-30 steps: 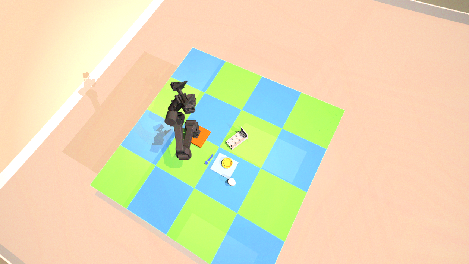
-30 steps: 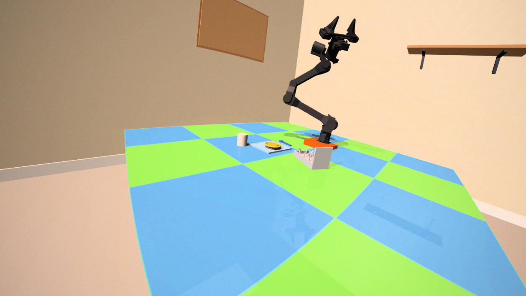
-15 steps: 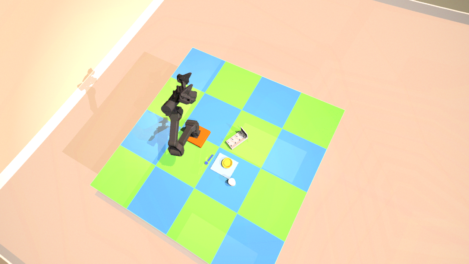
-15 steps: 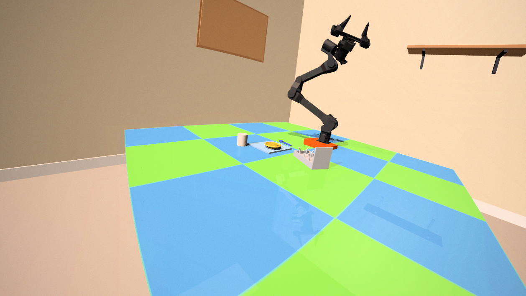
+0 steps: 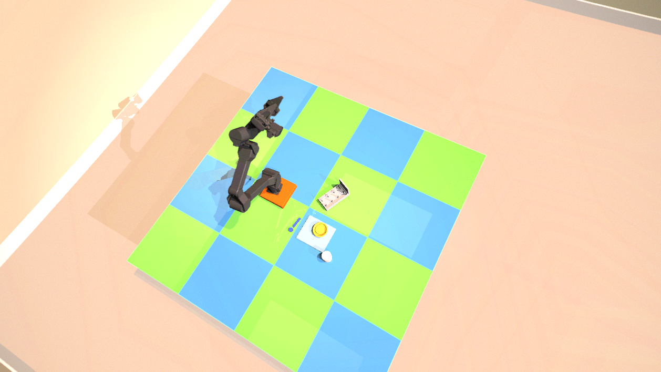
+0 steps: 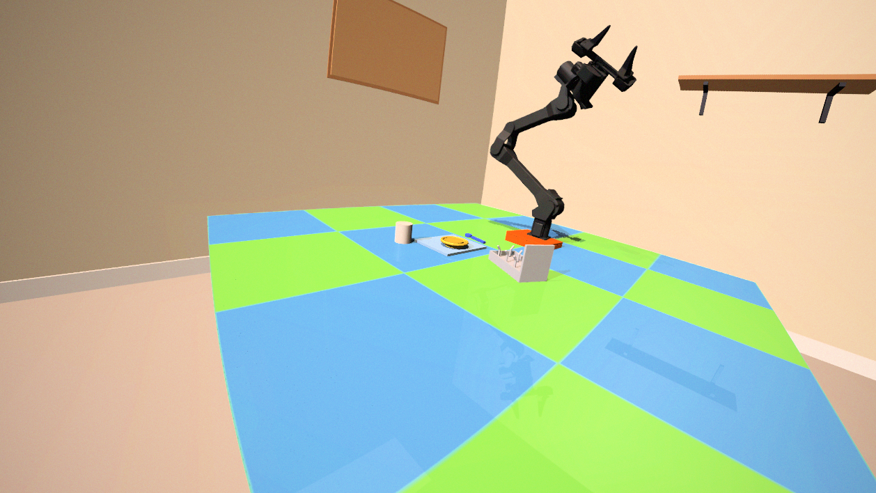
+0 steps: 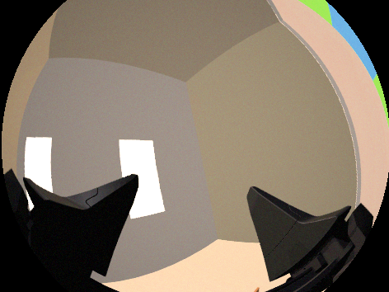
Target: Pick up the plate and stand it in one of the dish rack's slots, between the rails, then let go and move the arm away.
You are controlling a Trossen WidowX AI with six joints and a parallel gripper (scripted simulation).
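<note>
Now: gripper tip 57 cm above the yellow plate, 29 cm to the left of it and 19 cm short of it. From my gripper tip the other things lie so: blue spoon: 59 cm below, 31 cm to the right, 6 cm ahead; grey dish rack: 57 cm below, 20 cm ahead, 11 cm to the right; white cup: 56 cm below, 40 cm to the right, 26 cm ahead.
</note>
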